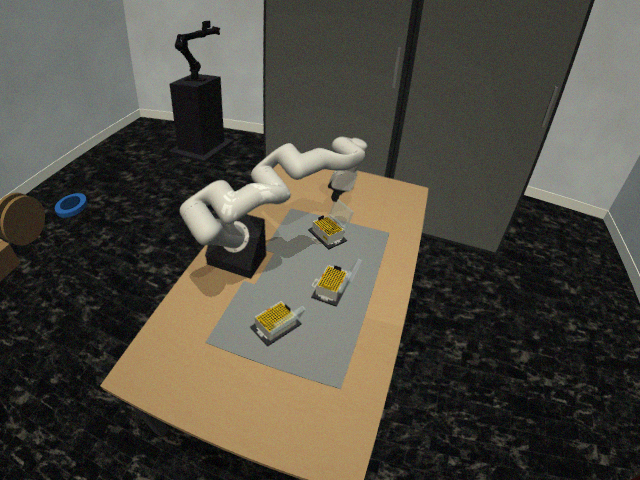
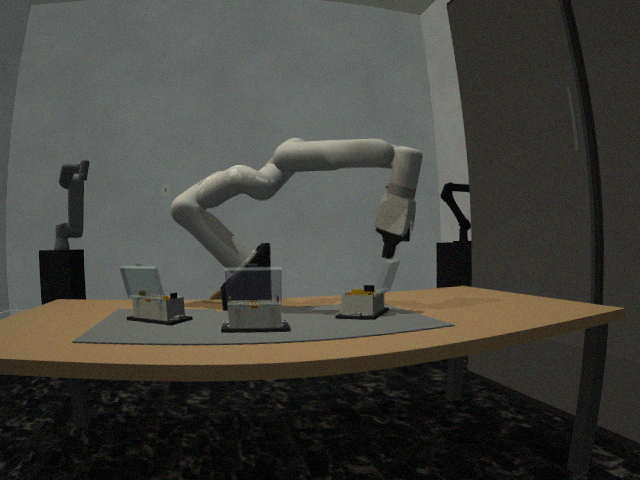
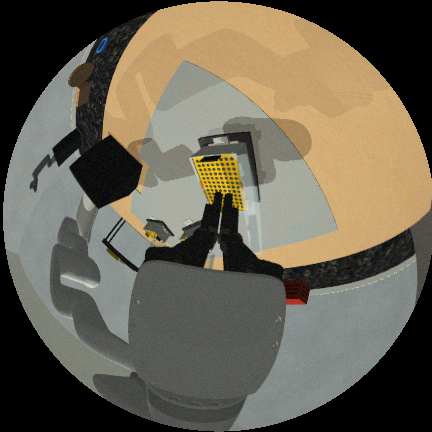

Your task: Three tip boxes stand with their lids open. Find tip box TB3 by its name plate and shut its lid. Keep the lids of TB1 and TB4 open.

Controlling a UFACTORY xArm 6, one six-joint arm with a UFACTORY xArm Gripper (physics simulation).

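Places are measured from the arm's base along level axes (x ahead, y down, z left), in millimetres.
Pixels of known places: gripper, fingertip midpoint: (image 1: 333, 200) (image 2: 387, 257) (image 3: 222, 201); arm's base, origin of the base link: (image 1: 235, 236) (image 2: 243, 265) (image 3: 98, 183).
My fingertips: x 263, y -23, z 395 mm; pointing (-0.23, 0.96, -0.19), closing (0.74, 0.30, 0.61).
Ahead of a thing's pixels: the offset from my fingertips to its middle. "spot": to the spot under its first point. Level surfaces: height alone.
Three white tip boxes with yellow racks stand with clear lids raised: a far one {dx +12, dy +86, dz -71 mm} (image 1: 328, 227) (image 2: 361, 305) (image 3: 218, 172), a middle one (image 1: 330, 281) (image 2: 254, 316) and a near one (image 1: 275, 319) (image 2: 155, 308). I cannot read their name plates, so I cannot tell which is TB3. The far box's lid {spot: dx +52, dy +49, dz -10 mm} (image 1: 342, 213) (image 2: 390, 274) leans up on the side towards the cabinet. My gripper (image 1: 334, 198) (image 2: 387, 256) (image 3: 222, 201) is shut and empty. Its tips are close to the top edge of that lid; I cannot tell whether they touch.
The boxes stand on a grey mat {dy +151 mm} (image 1: 310, 356) (image 2: 180, 334) (image 3: 300, 210) on the wooden table {dy +154 mm} (image 1: 248, 413) (image 2: 516, 310). The black robot base (image 1: 232, 260) (image 3: 106, 171) is at the table's left side. A tall dark cabinet (image 1: 330, 77) stands behind the table.
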